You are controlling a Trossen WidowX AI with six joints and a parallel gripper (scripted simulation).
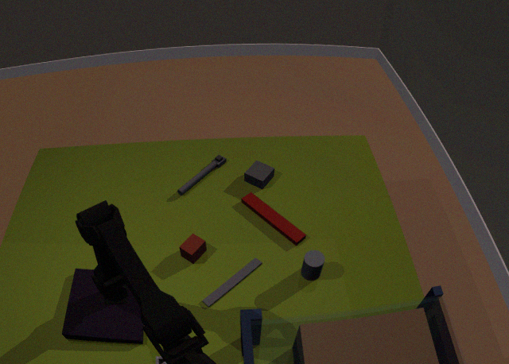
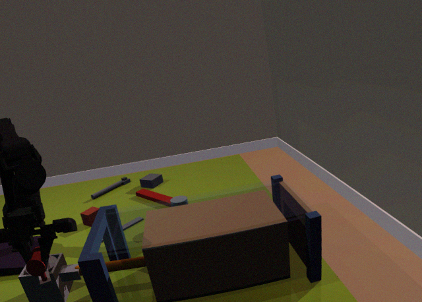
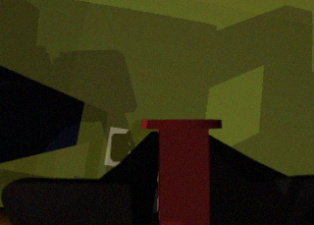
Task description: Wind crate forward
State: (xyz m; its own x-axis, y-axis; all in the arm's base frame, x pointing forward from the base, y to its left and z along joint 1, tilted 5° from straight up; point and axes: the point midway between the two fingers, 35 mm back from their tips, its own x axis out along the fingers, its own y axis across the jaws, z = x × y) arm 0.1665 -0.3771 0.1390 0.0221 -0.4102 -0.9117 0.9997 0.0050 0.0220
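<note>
The red crank grip is 2 cm to the left of my gripper tip. From my gripper tip the other things lie so: winch handle (1 cm behind, 5 cm to the left, 3 cm below); then blue steel frame (13 cm ahead, 9 cm to the left, 3 cm below); then grey winch (5 cm behind, 11 cm to the left, 10 cm below).
</note>
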